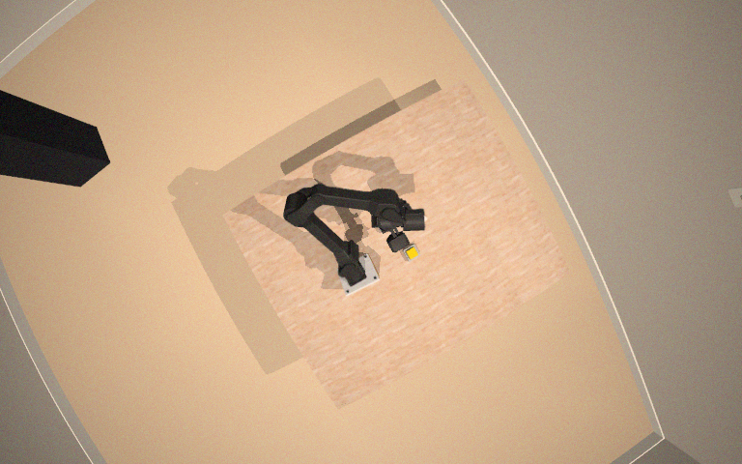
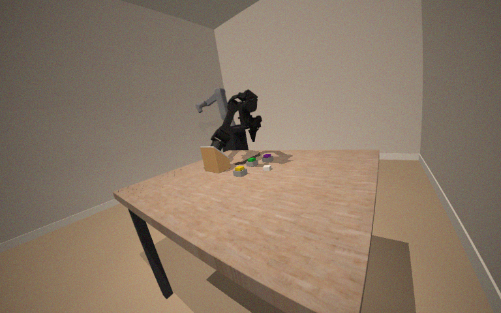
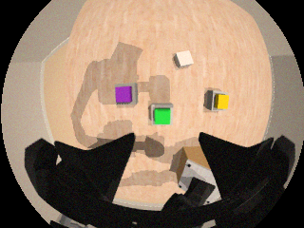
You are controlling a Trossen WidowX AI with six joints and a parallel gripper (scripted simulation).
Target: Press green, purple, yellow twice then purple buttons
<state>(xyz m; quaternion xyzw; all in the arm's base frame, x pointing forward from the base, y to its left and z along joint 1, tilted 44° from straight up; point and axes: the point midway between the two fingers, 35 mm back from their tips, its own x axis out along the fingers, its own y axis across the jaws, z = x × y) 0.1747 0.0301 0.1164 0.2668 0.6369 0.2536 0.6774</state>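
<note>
My gripper tip is 90 mm above the green button. From my gripper tip the other things lie so: purple button: 90 mm below, 80 mm to the left, 50 mm ahead; white block: 130 mm ahead, 110 mm below, 50 mm to the right; yellow button: 140 mm to the right, 90 mm below, 30 mm ahead.
</note>
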